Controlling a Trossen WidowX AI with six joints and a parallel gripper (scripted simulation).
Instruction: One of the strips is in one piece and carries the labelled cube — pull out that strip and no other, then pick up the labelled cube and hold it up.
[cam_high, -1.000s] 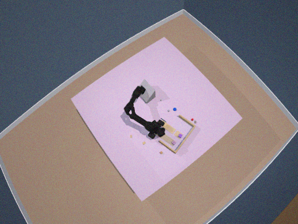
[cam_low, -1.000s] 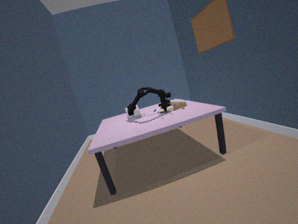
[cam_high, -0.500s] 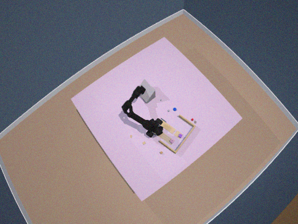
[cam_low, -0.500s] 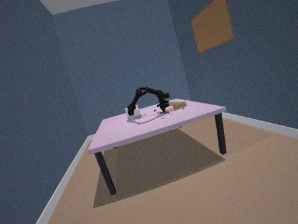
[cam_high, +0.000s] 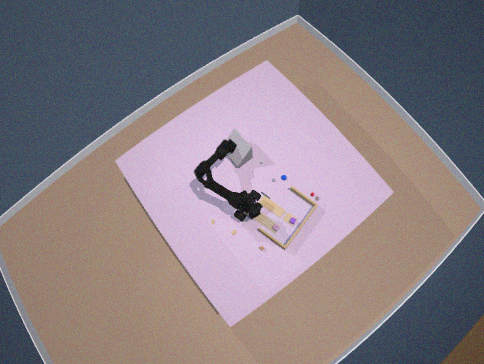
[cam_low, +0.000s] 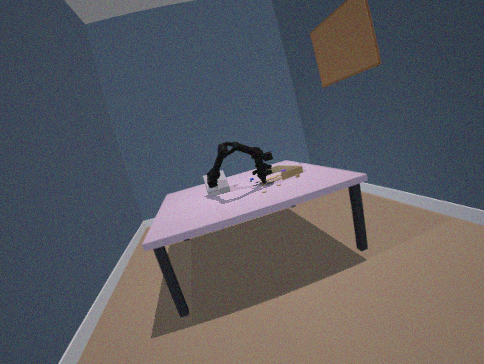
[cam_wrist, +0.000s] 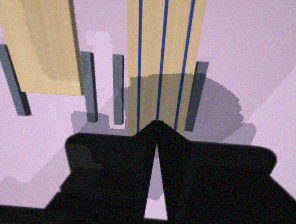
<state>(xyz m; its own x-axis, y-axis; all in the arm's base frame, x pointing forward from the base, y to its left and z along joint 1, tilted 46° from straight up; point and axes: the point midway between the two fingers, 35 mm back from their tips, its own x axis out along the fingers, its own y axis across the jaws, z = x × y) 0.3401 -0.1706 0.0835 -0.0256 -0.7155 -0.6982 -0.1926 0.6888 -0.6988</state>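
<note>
Now: the labelled cube 19 cm ahead of my gripper tip, 4 cm to the left of it and 1 cm above it. The rest, counted from my gripper tip: grey ball (24 cm to the left, 3 cm behind); blue ball (29 cm to the left); plain tan strip (12 cm to the left, 8 cm ahead).
</note>
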